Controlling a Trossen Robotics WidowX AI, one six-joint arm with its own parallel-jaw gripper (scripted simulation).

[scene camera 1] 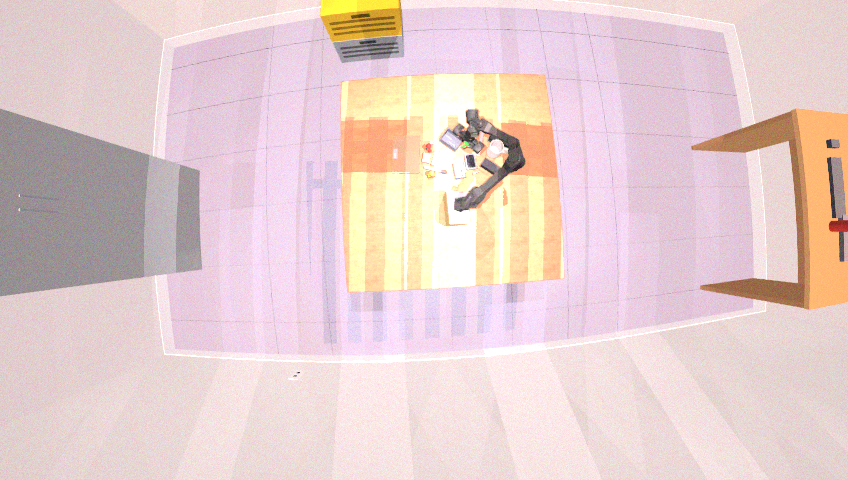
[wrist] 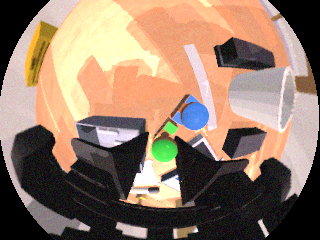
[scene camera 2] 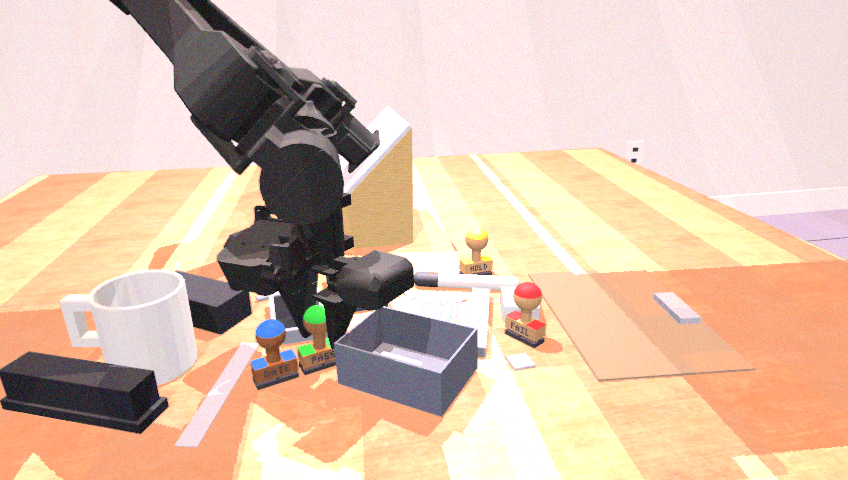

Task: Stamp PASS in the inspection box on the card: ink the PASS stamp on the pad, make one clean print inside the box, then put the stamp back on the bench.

Labels:
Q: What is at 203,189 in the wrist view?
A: My gripper.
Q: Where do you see a grey box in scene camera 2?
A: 422,362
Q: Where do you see a blue date stamp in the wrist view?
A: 190,113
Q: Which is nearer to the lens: the PASS stamp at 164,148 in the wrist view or the dark flat block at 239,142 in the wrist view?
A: The PASS stamp.

